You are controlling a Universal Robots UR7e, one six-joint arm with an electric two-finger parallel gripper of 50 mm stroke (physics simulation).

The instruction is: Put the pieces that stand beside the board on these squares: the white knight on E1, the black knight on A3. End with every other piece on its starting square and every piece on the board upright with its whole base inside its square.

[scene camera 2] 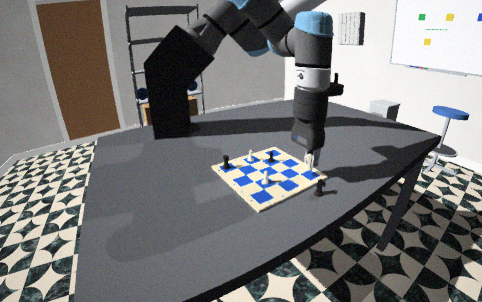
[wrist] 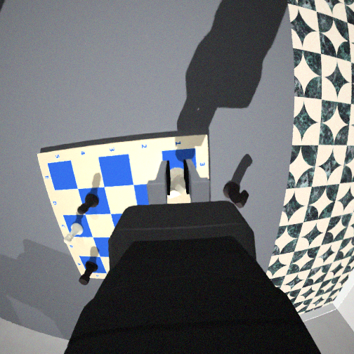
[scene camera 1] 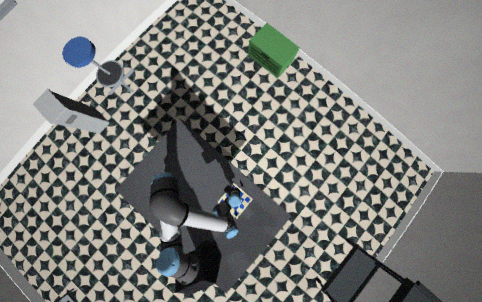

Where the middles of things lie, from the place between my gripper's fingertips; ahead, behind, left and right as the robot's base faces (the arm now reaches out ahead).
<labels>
Right now the board [scene camera 2: 287, 176] is 90 mm to the right of my hand, 60 mm behind it and 30 mm below it.
</labels>
